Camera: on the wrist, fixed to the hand. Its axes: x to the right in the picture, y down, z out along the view.
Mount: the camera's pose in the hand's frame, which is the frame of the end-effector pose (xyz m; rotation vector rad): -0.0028 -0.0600 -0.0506 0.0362 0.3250 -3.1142
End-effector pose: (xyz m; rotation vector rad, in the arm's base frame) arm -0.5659 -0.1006 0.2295 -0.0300 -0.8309 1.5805
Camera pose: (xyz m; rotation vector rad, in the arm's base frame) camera -0.4901 -0.0816 0.2219 0.6528 0.1283 -1.3611
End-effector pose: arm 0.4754 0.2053 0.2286 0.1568 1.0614 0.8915
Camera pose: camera 0.4675 0.1495 0.1739 -1.3386 0.4088 -1.9543
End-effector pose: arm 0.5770 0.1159 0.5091 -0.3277 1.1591 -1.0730
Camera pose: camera 0.5028 0.1034 0.5316 1.0971 0.1839 1.7022
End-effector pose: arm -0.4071 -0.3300 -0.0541 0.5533 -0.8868 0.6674
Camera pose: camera -0.3389 -0.3365 -0.0925 1.0116 0.8882 -2.0051
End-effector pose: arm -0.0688 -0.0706 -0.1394 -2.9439 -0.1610 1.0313
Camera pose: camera -0.0449 -0.0104 -0.0950 0.0318 -2.4225 -0.2715
